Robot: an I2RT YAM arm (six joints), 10 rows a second.
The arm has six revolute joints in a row. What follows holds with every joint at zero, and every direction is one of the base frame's.
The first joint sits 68 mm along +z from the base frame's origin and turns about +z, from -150 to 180 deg.
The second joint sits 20 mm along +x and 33.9 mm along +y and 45.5 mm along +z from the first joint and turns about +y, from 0 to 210 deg.
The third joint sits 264 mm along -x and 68.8 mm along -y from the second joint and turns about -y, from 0 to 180 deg.
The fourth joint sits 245 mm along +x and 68.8 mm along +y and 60 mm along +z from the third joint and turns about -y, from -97 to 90 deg.
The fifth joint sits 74 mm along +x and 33.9 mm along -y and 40.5 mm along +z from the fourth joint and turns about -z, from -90 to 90 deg.
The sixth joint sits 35.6 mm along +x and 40.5 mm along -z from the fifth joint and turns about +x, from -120 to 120 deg.
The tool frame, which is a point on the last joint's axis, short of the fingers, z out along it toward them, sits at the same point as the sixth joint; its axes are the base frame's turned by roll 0, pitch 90 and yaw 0 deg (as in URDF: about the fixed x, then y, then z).
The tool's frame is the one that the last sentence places.
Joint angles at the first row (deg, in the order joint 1, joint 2, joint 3, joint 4, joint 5, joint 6):
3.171, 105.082, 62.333, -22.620, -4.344, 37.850
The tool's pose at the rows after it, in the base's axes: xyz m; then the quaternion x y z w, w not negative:
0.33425 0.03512 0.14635 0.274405 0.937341 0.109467 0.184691
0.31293 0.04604 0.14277 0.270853 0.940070 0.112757 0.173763
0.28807 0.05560 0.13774 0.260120 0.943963 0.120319 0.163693
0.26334 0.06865 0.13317 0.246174 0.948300 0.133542 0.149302
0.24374 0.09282 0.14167 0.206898 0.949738 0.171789 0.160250
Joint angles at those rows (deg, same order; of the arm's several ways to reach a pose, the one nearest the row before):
5.612, 101.414, 57.607, -21.651, -3.648, 39.040
7.963, 98.113, 52.862, -21.098, -3.613, 40.865
10.421, 94.233, 47.220, -19.895, -4.154, 42.082
13.933, 90.546, 42.186, -19.088, -5.190, 44.074
19.937, 85.756, 39.057, -16.899, -6.683, 46.086

